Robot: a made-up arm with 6 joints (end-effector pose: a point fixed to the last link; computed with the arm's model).
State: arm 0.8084 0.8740 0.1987 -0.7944 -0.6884 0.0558
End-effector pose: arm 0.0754 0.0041 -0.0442 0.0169 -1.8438 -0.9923
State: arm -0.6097 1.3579 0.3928 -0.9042 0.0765 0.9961
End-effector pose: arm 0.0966 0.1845 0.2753 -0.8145 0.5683 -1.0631
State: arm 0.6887 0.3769 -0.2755 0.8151 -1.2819 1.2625
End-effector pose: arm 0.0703 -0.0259 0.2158 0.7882 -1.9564 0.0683
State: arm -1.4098 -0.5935 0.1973 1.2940 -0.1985 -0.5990
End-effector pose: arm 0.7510 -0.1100 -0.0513 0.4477 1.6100 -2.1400
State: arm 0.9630 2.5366 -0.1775 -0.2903 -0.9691 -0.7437
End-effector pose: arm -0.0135 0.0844 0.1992 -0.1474 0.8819 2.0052
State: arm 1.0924 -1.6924 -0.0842 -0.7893 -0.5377 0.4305
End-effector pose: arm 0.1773 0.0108 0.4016 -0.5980 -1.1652 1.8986
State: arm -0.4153 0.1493 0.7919 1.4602 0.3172 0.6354
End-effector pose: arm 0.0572 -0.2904 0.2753 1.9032 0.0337 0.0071
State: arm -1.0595 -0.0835 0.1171 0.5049 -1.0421 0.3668
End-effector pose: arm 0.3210 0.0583 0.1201 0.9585 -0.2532 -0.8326
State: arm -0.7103 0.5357 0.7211 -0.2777 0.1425 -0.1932
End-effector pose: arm 0.2546 0.1110 0.0976 -0.2097 -0.5497 -1.2880
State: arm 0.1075 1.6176 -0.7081 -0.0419 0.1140 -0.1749
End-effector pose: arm 0.1444 -0.0673 0.5583 0.5624 0.3047 -2.6409
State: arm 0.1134 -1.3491 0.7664 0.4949 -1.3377 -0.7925
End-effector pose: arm 0.1907 0.0849 0.2675 2.6840 0.3618 -0.2540
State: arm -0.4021 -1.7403 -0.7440 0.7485 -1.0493 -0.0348
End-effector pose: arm 0.3757 0.2799 0.4957 1.0253 0.8216 -0.0622
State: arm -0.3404 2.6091 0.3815 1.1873 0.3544 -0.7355
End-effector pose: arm 0.2525 0.3169 0.6103 -0.6016 1.3934 1.9211
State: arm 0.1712 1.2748 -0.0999 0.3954 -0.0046 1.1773
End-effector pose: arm -0.1597 0.0977 0.4088 0.9517 -0.6689 -0.8411
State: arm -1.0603 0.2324 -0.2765 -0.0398 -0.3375 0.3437
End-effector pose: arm 0.4486 0.0165 0.2758 0.1453 0.7266 -0.8499
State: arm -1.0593 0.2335 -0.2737 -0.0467 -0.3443 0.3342
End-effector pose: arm 0.4448 0.0180 0.2744 0.1394 0.7137 -0.8496
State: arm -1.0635 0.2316 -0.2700 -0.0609 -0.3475 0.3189
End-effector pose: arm 0.4418 0.0200 0.2707 0.1250 0.7079 -0.8468
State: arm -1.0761 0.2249 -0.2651 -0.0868 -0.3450 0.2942
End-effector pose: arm 0.4398 0.0229 0.2632 0.0968 0.7133 -0.8397
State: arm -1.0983 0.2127 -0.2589 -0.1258 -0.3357 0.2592
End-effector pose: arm 0.4386 0.0265 0.2514 0.0531 0.7306 -0.8268
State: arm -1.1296 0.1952 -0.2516 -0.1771 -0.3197 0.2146
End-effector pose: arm 0.4374 0.0308 0.2354 -0.0053 0.7576 -0.8069
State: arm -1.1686 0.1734 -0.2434 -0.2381 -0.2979 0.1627
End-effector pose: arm 0.4352 0.0355 0.2158 -0.0753 0.7903 -0.7793
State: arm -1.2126 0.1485 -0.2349 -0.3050 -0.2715 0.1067
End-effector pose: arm 0.4311 0.0402 0.1940 -0.1520 0.8246 -0.7443
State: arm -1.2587 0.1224 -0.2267 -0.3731 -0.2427 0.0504
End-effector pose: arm 0.4249 0.0443 0.1714 -0.2297 0.8563 -0.7036
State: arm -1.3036 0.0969 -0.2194 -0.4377 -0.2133 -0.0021
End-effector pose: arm 0.4169 0.0476 0.1500 -0.3024 0.8835 -0.6600
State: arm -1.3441 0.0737 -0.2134 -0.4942 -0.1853 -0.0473
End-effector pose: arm 0.4085 0.0500 0.1312 -0.3653 0.9056 -0.6178
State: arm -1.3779 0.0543 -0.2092 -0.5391 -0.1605 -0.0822
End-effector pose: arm 0.4011 0.0516 0.1161 -0.4152 0.9238 -0.5807
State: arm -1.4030 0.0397 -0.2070 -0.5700 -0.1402 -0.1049
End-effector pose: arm 0.3960 0.0526 0.1054 -0.4504 0.9397 -0.5523
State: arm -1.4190 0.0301 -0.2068 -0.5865 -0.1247 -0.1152
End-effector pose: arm 0.3943 0.0533 0.0991 -0.4714 0.9551 -0.5339
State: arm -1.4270 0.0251 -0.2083 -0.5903 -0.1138 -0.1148
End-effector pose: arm 0.3958 0.0539 0.0964 -0.4804 0.9707 -0.5252
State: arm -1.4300 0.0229 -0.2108 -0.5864 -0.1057 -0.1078
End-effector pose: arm 0.3993 0.0544 0.0959 -0.4820 0.9866 -0.5225
